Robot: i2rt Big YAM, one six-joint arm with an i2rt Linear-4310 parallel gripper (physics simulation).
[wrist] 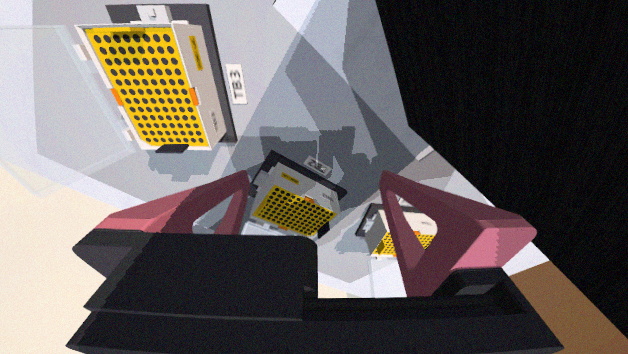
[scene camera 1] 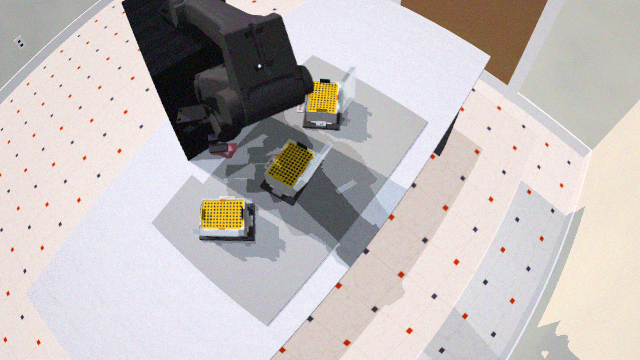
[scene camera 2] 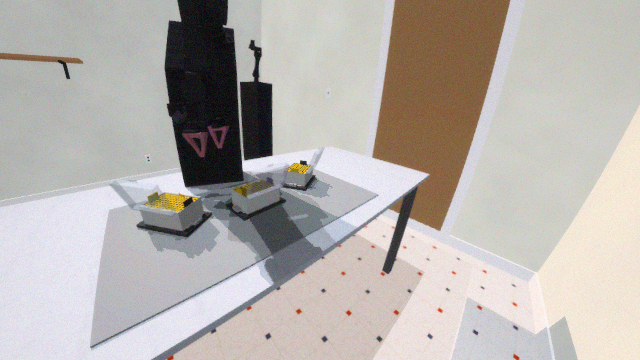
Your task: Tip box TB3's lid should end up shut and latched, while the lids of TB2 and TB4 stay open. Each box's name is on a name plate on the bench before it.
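Places are measured from the arm's base along level axes (x ahead, y right, z down), in centimetres.
Pixels of known places: gripper, between the fingertips: (wrist: 314,177) (scene camera 2: 211,152).
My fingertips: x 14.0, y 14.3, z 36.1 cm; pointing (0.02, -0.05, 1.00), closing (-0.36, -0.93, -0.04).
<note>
For each thing: its top centre in the pictures, then the offset to it from my fingertips. Level surfaces: height alone.
- Tip box TB3, centre of its top: (wrist: 144,101) (scene camera 1: 220,211) (scene camera 2: 169,196) dx +2.5, dy +16.1, dz +7.8 cm
- TB2, centre of its top: (wrist: 294,223) (scene camera 1: 290,160) (scene camera 2: 255,182) dx +14.9, dy -2.9, dz +7.8 cm
- grey mat, height of its surface: dz +15.2 cm
- white bench, height of its surface: dz +15.5 cm
Tip box TB3 (scene camera 1: 222,214) (scene camera 2: 172,212) (wrist: 145,90), yellow-topped in a white base, has its clear lid (scene camera 2: 122,192) (wrist: 82,95) open. Its name plate (wrist: 236,84) reads TB3. TB2 (scene camera 1: 290,164) (scene camera 2: 256,197) (wrist: 297,210) is the middle box; its clear lid (scene camera 1: 316,164) stands open. The box at the back right, TB4 (scene camera 1: 322,97) (scene camera 2: 299,176), has its clear lid (scene camera 1: 348,87) (scene camera 2: 317,157) open; a finger partly hides it in the wrist view, and its name is not readable. My gripper (scene camera 1: 227,150) (scene camera 2: 210,150) (wrist: 314,177) is open and empty, above the bench on the pedestal side of the boxes.
The boxes stand on a grey mat (scene camera 1: 265,305) (scene camera 2: 145,295) on the white bench (scene camera 1: 100,275) (scene camera 2: 35,265). A black pedestal (scene camera 2: 212,172) stands at the bench's back edge. A second dark pedestal (scene camera 2: 256,120) stands farther back. My arm (scene camera 1: 265,75) reaches over the bench.
</note>
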